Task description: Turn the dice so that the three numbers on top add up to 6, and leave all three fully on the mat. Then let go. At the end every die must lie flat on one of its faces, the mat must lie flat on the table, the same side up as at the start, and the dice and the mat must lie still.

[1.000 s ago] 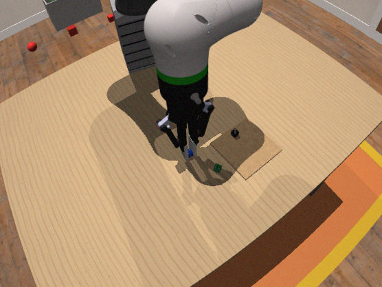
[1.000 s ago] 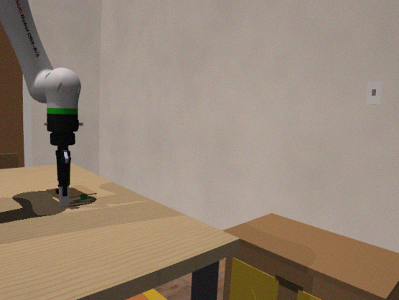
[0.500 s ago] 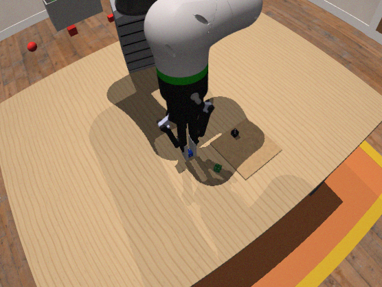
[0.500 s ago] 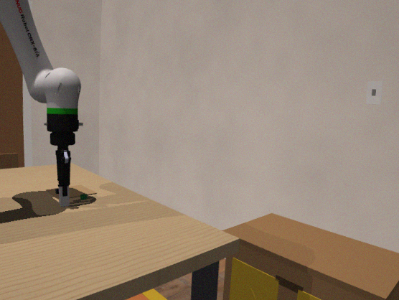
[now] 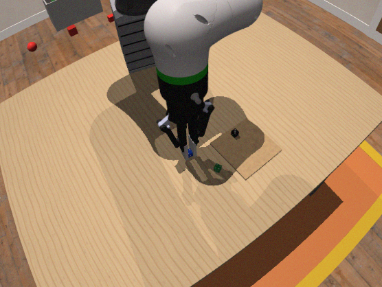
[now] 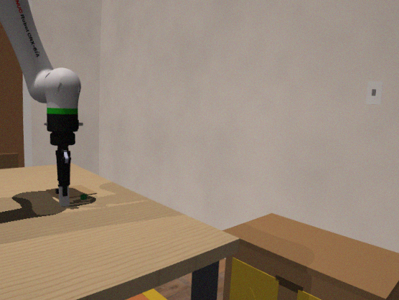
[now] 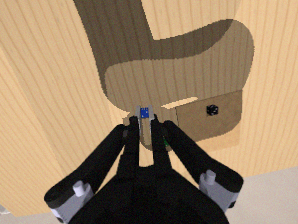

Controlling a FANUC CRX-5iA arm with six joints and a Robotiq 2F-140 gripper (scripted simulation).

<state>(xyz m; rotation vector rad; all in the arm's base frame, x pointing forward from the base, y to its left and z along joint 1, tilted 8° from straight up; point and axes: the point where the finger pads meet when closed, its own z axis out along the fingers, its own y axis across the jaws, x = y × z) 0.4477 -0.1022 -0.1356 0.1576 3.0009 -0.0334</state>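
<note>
My hand is 7 cm short of the tan mat, 14 cm to the right of it and 3 cm above it. Round my hand: green die (8 cm ahead, 4 cm to the left, 3 cm below); blue die (3 cm below); black die (2 cm ahead, 14 cm to the left, 2 cm below).
</note>
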